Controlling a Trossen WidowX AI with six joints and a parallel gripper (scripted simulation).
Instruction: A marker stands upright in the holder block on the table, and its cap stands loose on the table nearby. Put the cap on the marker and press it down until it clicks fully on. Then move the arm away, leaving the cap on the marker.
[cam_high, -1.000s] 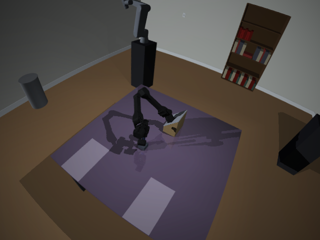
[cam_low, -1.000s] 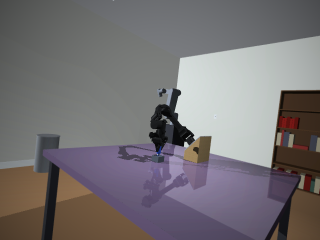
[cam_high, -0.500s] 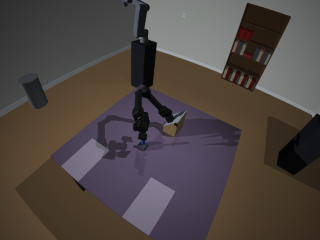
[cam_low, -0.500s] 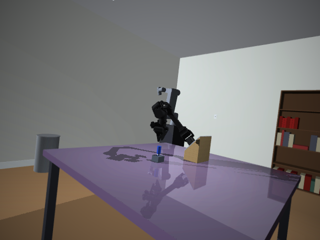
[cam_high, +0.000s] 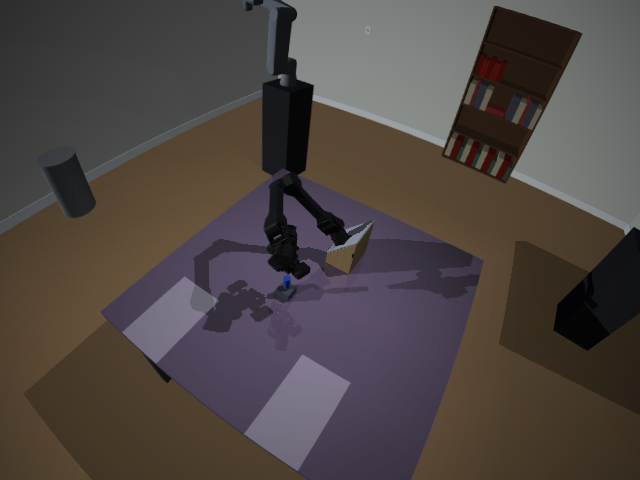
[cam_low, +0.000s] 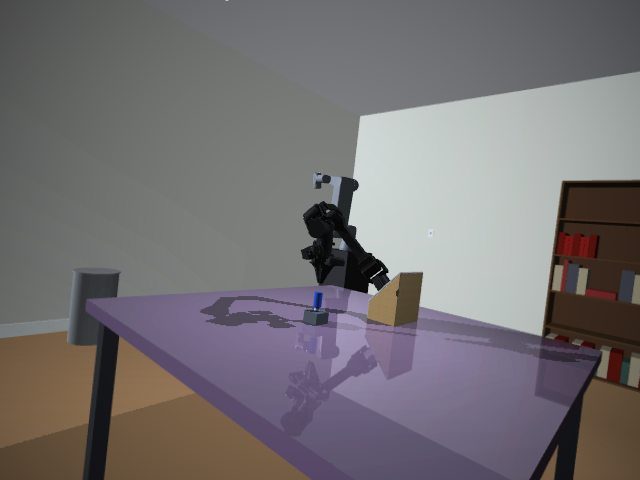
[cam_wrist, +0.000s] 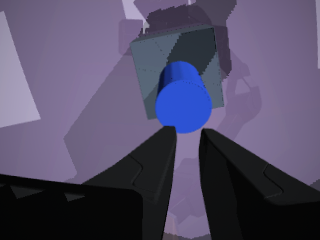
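Now: gripper tip 60 mm above the blue cap. The rest, counted from my gripper tip: holder block 120 mm below.
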